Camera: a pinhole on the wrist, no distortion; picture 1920 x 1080 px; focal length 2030.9 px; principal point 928.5 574.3 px. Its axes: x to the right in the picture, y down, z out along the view. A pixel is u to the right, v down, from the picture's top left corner.
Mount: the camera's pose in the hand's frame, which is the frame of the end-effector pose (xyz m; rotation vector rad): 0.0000 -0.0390 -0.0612 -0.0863 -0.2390 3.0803
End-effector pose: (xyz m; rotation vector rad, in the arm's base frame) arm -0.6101 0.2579 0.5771 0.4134 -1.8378 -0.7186
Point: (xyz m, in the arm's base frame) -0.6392 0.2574 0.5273
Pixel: 1328.7 186.1
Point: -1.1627 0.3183 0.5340
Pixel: 342.8 132.6
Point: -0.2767 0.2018 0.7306
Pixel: behind the camera
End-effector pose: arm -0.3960 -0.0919 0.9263 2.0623 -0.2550 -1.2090
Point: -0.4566 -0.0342 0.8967
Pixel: 1643.2 997.4
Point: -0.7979 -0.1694 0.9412
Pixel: 1731.6 147.3
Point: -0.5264 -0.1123 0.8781
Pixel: 1112.8 292.2
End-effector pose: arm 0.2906 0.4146 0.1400 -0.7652 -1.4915 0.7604
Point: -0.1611 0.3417 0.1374
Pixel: 978.6 315.0
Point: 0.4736 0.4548 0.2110
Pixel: behind the camera
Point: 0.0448 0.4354 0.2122
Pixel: 340.6 337.1
